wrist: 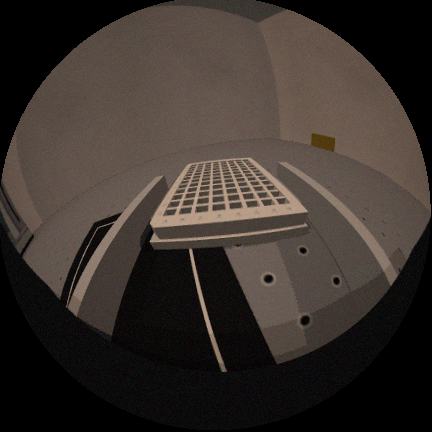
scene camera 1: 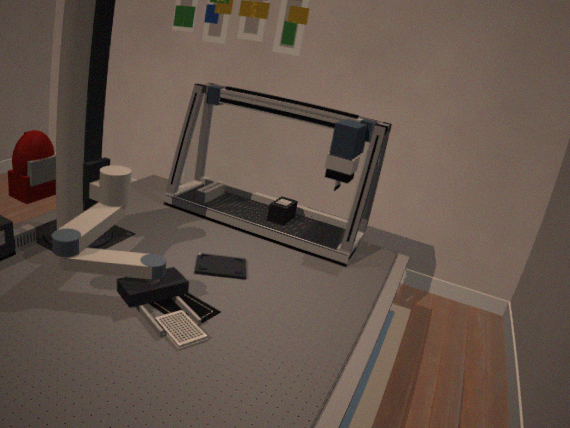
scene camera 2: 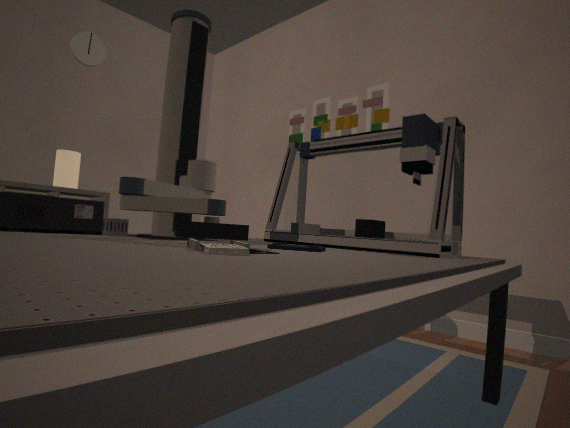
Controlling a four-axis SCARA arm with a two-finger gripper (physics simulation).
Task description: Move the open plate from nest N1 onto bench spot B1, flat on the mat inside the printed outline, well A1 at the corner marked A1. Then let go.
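Places are measured from the arm's base along level axes (x down, y ahead, z right), in metres.
Pixels of known places: gripper, between the fingertips: (wrist: 221,176) (scene camera 1: 181,328) (scene camera 2: 223,247).
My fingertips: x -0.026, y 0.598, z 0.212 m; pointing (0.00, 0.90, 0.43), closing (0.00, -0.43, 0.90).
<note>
For each thing: its top centre in the pictures, then the offset to it from my fingertips. "spot": a spot on its surface instead. Level surfaces: height alone.
- open plate, centre of its top: (wrist: 221,173) (scene camera 2: 222,245) (scene camera 1: 180,326) dx -0.004, dy -0.003, dz -0.002 m
- black mat, height of its surface: dx +0.011 m
- gantry frame, a spot on its surface: (scene camera 1: 280,241) spot: dx -0.001, dy -0.010, dz -0.662 m
- black block, a spot on its surface: (scene camera 1: 282,211) (scene camera 2: 368,223) spot: dx -0.092, dy -0.047, dz -0.728 m
The open plate (scene camera 1: 181,328) (scene camera 2: 225,248) (wrist: 230,190), cream with a grid of square wells, is level between the fingertips. My gripper (scene camera 1: 182,326) (wrist: 221,176) is shut on its two long sides; in the wrist view a dark pad shows against its left side. A black mat (scene camera 1: 204,309) (wrist: 155,300) with a thin pale printed outline extends under the fingers. In scene camera 1 the plate sits towards the mat's front edge; the wrist view shows it reaching over bare bench at the right. I cannot tell whether it touches the surface. Well A1 and the corner mark are unreadable.
A dark, low tray-like piece (scene camera 1: 221,266) (scene camera 2: 296,247) lies behind the mat. A gantry frame (scene camera 1: 280,241) (scene camera 2: 350,243) with a black block (scene camera 1: 282,211) (scene camera 2: 370,228) stands at the back. Another black mat (scene camera 1: 114,237) lies near the arm's column (scene camera 1: 75,125) (scene camera 2: 175,100).
</note>
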